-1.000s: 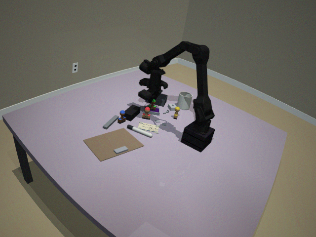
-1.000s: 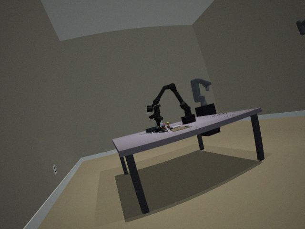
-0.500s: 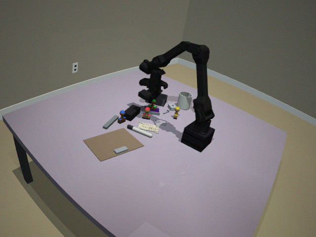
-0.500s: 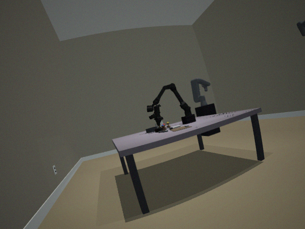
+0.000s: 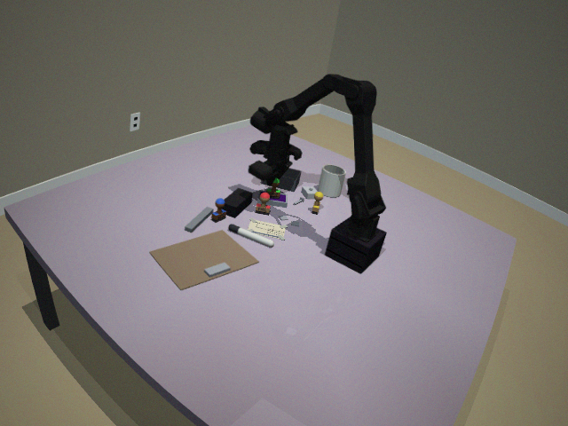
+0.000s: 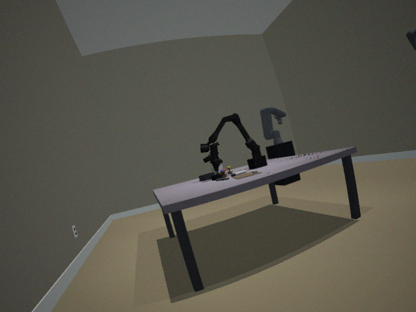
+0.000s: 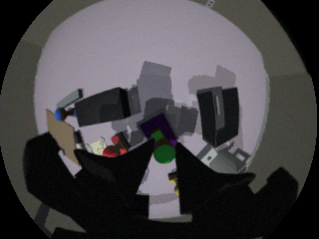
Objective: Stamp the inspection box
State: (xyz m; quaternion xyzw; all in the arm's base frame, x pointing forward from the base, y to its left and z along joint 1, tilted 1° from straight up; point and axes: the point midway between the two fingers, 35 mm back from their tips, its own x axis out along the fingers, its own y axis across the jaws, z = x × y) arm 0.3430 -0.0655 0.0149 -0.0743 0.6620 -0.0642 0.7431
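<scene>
My gripper tip is now 2 cm above the green stamp and 1 cm past it. The rest, counted from my gripper tip: red-knobbed stamp: 8 cm to the left, 4 cm below, 4 cm behind; black box: 12 cm to the left, 4 cm below, 3 cm ahead; purple ink pad: 5 cm below, 1 cm behind.
</scene>
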